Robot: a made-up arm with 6 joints. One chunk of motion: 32 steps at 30 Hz.
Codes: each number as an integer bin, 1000 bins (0 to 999) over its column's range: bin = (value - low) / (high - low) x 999, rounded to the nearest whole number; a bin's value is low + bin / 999 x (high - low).
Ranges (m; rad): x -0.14..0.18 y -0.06..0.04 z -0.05..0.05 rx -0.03..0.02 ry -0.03..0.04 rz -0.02..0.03
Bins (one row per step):
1: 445 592 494 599 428 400
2: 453 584 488 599 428 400
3: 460 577 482 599 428 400
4: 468 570 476 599 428 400
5: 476 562 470 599 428 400
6: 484 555 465 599 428 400
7: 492 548 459 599 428 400
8: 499 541 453 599 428 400
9: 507 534 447 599 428 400
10: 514 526 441 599 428 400
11: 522 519 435 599 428 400
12: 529 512 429 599 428 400
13: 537 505 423 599 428 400
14: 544 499 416 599 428 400
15: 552 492 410 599 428 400
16: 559 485 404 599 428 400
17: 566 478 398 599 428 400
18: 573 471 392 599 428 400
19: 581 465 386 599 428 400
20: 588 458 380 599 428 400
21: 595 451 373 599 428 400
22: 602 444 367 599 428 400
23: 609 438 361 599 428 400
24: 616 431 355 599 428 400
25: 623 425 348 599 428 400
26: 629 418 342 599 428 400
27: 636 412 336 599 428 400
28: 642 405 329 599 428 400
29: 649 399 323 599 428 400
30: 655 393 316 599 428 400
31: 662 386 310 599 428 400
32: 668 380 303 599 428 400
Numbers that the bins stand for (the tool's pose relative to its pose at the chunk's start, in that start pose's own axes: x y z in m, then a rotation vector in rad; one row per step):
1: 0.0025 -0.0007 -0.0006 0.0000 0.0000 0.0000
2: 0.0051 -0.0015 -0.0012 0.0000 0.0000 0.0000
3: 0.0073 -0.0022 -0.0018 0.0000 0.0000 0.0000
4: 0.0099 -0.0029 -0.0024 0.0000 0.0000 0.0000
5: 0.0125 -0.0037 -0.0030 0.0000 0.0000 0.0000
6: 0.0150 -0.0044 -0.0035 0.0000 0.0000 0.0000
7: 0.0176 -0.0051 -0.0041 0.0000 0.0000 0.0000
8: 0.0198 -0.0058 -0.0047 0.0000 0.0000 0.0000
9: 0.0224 -0.0065 -0.0053 0.0000 0.0000 0.0000
10: 0.0246 -0.0073 -0.0059 0.0000 0.0000 0.0000
11: 0.0272 -0.0080 -0.0065 0.0000 0.0000 0.0000
12: 0.0294 -0.0087 -0.0071 0.0000 0.0000 0.0000
13: 0.0320 -0.0094 -0.0077 0.0000 0.0000 0.0000
14: 0.0343 -0.0101 -0.0084 0.0000 0.0000 0.0000
15: 0.0368 -0.0108 -0.0090 0.0000 0.0000 0.0000
16: 0.0391 -0.0115 -0.0096 0.0000 0.0000 0.0000
17: 0.0413 -0.0122 -0.0102 0.0000 0.0000 0.0000
18: 0.0435 -0.0129 -0.0108 0.0000 0.0000 0.0000
19: 0.0461 -0.0135 -0.0114 0.0000 0.0000 0.0000
20: 0.0483 -0.0142 -0.0120 0.0000 0.0000 0.0000
21: 0.0506 -0.0149 -0.0127 0.0000 0.0000 0.0000
22: 0.0528 -0.0156 -0.0133 0.0000 0.0000 0.0000
23: 0.0551 -0.0162 -0.0139 0.0000 0.0000 0.0000
24: 0.0573 -0.0169 -0.0145 0.0000 0.0000 0.0000
25: 0.0596 -0.0175 -0.0152 0.0000 0.0000 0.0000
26: 0.0615 -0.0182 -0.0158 0.0000 0.0000 0.0000
27: 0.0637 -0.0188 -0.0164 0.0000 0.0000 0.0000
28: 0.0656 -0.0195 -0.0171 0.0000 0.0000 0.0000
29: 0.0679 -0.0201 -0.0177 0.0000 0.0000 0.0000
30: 0.0698 -0.0207 -0.0184 0.0000 0.0000 0.0000
31: 0.0721 -0.0214 -0.0190 0.0000 0.0000 0.0000
32: 0.0740 -0.0220 -0.0197 0.0000 0.0000 0.0000

